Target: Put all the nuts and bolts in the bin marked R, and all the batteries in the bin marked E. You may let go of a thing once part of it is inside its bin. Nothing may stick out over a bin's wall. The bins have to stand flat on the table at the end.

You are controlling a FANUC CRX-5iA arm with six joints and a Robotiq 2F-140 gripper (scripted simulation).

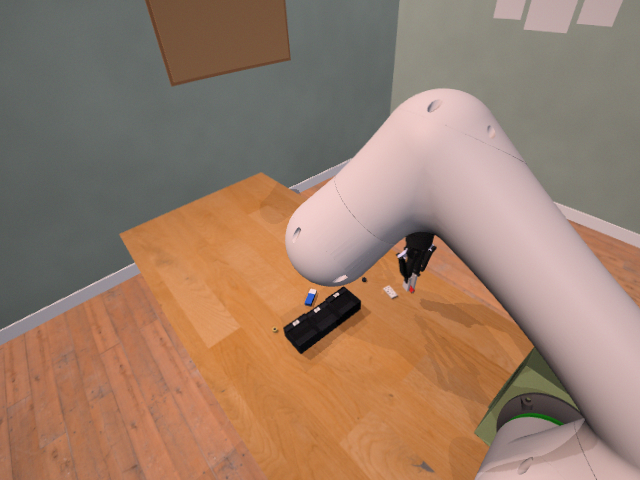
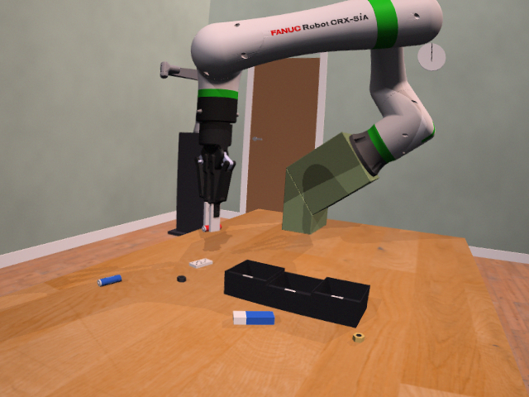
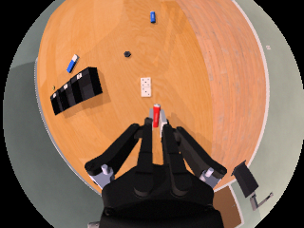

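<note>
The black three-compartment bin is 14 cm ahead of my hand, 26 cm to the left of it and 8 cm below it. From my hand the other things lie so: black nut: 16 cm ahead, 2 cm to the left, 10 cm below; red battery: 3 cm below; white domino-like tile: 6 cm ahead, 1 cm to the left, 10 cm below.
</note>
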